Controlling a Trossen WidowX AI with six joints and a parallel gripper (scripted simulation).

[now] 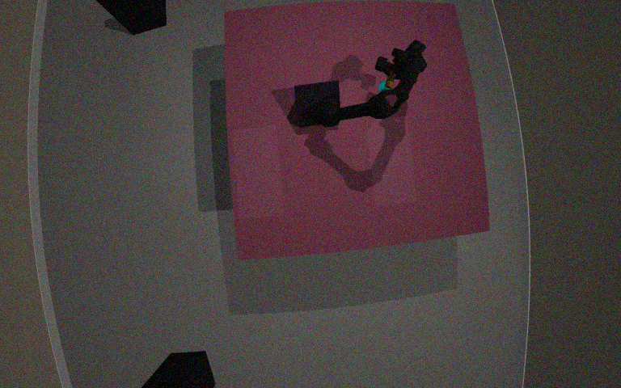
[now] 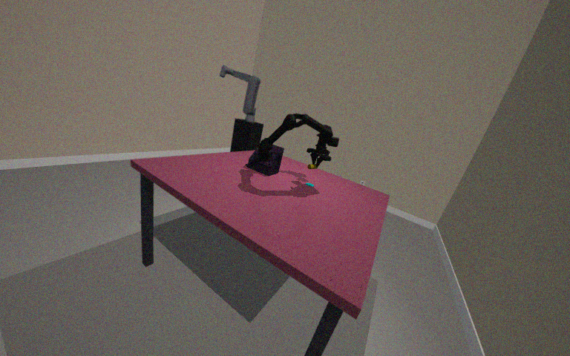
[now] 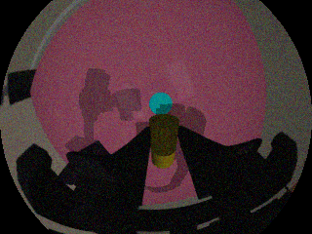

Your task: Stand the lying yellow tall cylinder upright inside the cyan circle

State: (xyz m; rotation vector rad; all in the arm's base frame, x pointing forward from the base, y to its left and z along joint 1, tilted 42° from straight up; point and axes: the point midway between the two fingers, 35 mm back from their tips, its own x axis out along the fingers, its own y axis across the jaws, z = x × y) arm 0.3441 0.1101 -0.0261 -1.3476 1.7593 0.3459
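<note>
The cyan circle is 140 mm below my gripper tip. The rest, counted from my gripper tip: yellow tall cylinder 10 mm behind, 20 mm to the right.
</note>
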